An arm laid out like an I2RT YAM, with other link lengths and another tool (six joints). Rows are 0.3 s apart.
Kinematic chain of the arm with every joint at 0, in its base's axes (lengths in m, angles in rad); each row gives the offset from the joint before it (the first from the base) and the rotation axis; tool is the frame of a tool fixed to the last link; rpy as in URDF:
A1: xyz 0 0 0.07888 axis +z
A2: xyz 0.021 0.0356 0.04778 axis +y
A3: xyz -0.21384 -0.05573 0 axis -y
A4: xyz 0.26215 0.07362 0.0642 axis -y
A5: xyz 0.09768 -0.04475 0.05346 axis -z
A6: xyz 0.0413 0 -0.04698 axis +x
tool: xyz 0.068 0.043 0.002 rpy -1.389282 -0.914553 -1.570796
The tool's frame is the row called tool.
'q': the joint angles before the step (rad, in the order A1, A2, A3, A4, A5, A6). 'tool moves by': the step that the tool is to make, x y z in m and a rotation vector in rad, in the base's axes. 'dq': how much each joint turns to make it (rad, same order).
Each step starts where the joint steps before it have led.
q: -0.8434 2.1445 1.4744 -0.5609 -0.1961 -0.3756
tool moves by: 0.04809 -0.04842 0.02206 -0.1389 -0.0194 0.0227
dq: 0.0227 0.1949 0.3708 -0.0650 0.0730 -0.0309
